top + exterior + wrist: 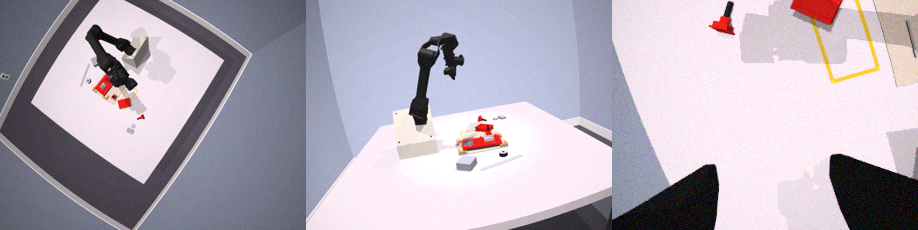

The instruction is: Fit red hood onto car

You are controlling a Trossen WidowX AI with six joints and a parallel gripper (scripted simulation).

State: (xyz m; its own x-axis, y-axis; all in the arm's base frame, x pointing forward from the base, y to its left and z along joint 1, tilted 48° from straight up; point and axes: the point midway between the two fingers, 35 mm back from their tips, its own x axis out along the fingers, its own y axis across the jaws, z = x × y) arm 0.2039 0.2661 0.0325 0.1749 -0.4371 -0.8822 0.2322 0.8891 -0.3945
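Now: gripper tip 130 mm short of the red hood, 30 mm to the left of it and 330 mm above it. Also, from my gripper tip: thin grey strip 120 mm ahead, 470 mm to the right, 340 mm below; black wheel 140 mm ahead, 400 mm to the right, 330 mm below.
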